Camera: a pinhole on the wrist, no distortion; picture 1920 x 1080 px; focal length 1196.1 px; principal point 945.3 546.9 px. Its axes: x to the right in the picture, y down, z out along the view. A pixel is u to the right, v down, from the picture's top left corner.
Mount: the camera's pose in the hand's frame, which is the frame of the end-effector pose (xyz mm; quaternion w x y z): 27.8 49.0 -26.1 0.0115 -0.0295 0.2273 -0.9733
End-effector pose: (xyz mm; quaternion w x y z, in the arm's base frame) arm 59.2 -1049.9 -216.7 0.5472 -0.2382 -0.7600 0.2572
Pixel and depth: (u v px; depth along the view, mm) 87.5 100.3 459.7
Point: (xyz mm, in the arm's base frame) -474.2 -851.8 -71.2
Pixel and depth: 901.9 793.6 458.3
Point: -306.9 -1226.0 -101.1
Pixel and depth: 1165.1 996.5 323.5
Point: -157.3 -1238.8 -147.4
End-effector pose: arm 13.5 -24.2 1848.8 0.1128 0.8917 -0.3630 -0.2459
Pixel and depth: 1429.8 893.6 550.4
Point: -92.0 323.6 1426.6
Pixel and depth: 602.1 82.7 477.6
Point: -121.0 -176.9 1376.9
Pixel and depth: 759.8 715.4 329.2
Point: 27.9 -3.1 1552.1
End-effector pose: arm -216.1 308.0 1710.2 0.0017 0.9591 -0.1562 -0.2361
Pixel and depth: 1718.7 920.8 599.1
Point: -568.5 813.6 1426.7
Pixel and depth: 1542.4 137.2 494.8
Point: -595.9 425.7 1345.3
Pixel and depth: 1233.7 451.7 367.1
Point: -366.0 427.7 1436.0
